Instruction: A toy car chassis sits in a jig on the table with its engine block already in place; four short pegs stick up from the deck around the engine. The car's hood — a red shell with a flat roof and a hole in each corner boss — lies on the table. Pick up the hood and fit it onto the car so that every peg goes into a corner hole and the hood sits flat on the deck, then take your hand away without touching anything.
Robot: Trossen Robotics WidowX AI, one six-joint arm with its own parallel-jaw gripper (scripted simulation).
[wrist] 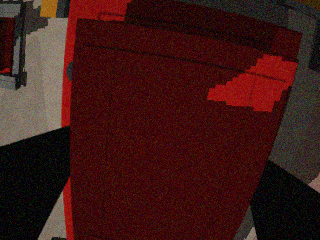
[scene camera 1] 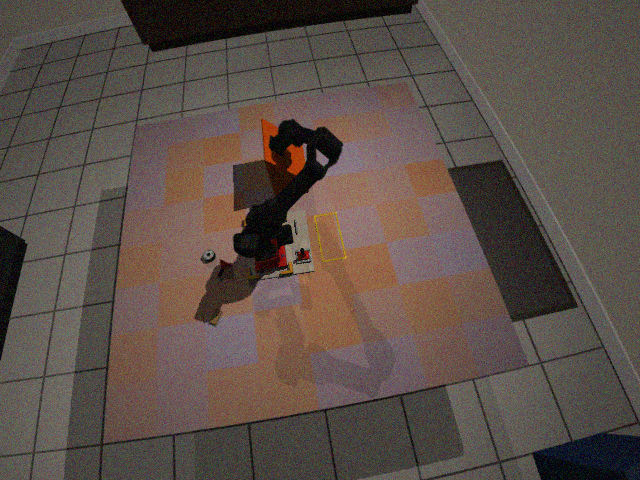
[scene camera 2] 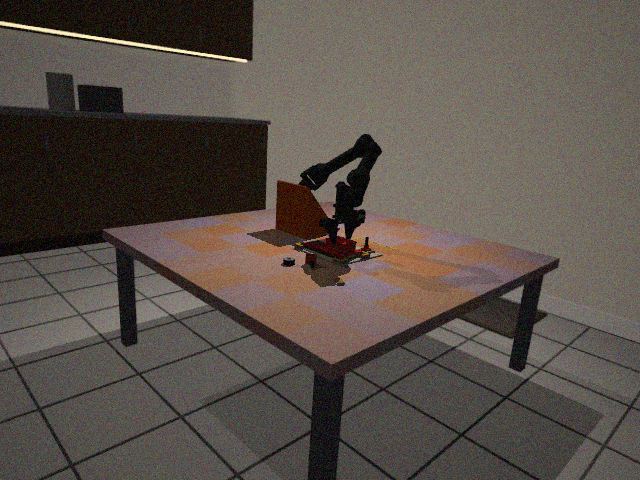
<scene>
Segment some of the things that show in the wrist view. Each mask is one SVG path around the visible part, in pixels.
My gripper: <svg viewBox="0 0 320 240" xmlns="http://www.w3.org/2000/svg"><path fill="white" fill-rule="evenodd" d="M268 160L263 176L261 176L260 183L257 185L255 195L253 195L251 201L252 219L255 221L253 225L255 225L257 235L256 239L320 240L320 193L315 191L315 188L312 189L311 185L307 185L297 179L296 176L292 176L291 173L285 172L285 169L277 167L272 160ZM71 125L60 129L52 129L52 131L40 133L40 135L27 137L27 139L0 147L0 240L39 239L39 235L43 231L44 225L47 223L48 217L56 205L56 201L59 200L61 191L63 191L65 184L69 180L69 175L71 175L71 156L69 156L69 127Z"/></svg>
A red hood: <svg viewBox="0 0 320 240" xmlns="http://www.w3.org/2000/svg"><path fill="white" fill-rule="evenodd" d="M77 19L71 80L71 127L69 127L69 156L71 156L71 175L69 175L69 181L71 181L73 239L233 240L237 228L240 227L241 221L243 221L245 213L248 211L261 176L263 176L272 145L275 144L285 107L288 104L288 97L291 95L293 80L295 80L299 59L280 55L277 52L265 51L264 48L255 47L255 45L245 43L245 41L205 35L205 33L189 31L189 29L160 27L160 25L139 23L139 21Z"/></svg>
</scene>
